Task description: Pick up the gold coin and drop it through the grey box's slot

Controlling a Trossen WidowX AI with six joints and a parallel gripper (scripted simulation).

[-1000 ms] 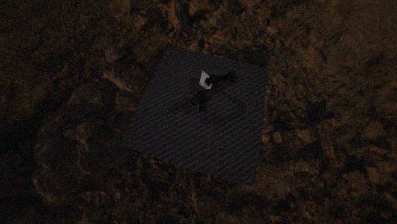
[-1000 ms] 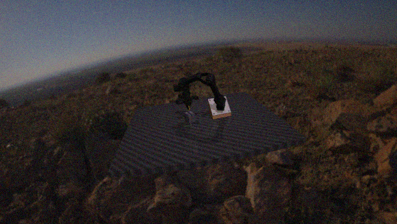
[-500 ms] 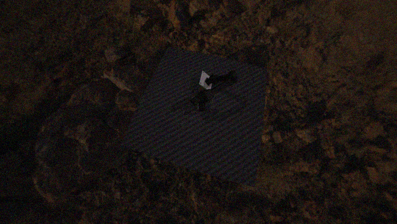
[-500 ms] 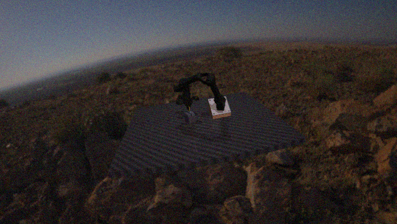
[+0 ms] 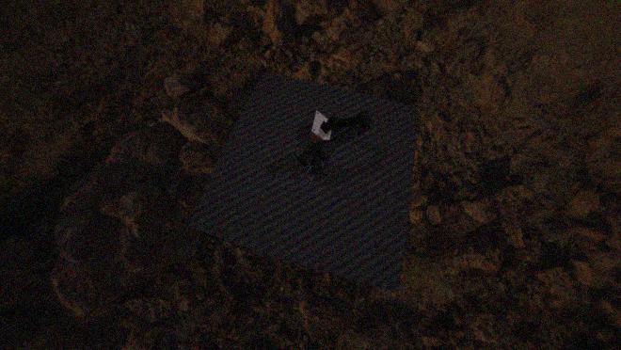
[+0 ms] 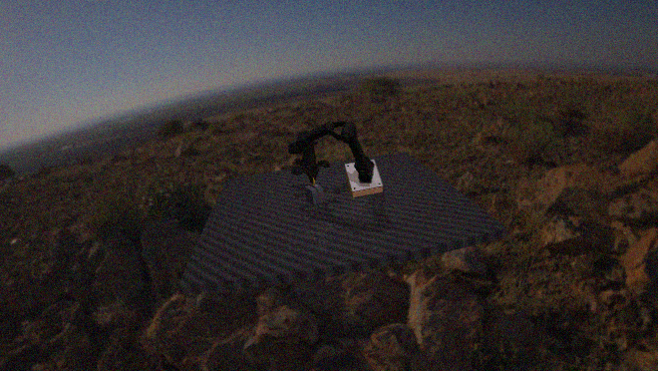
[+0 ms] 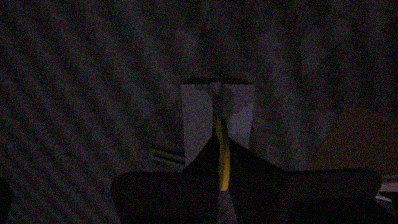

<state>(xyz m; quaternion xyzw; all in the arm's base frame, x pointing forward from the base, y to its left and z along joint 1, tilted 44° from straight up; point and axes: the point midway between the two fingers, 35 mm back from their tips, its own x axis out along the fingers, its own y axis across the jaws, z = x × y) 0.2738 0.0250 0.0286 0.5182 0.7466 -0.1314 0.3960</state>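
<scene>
Now: gripper tip 10 mm below the gold coin.
</scene>
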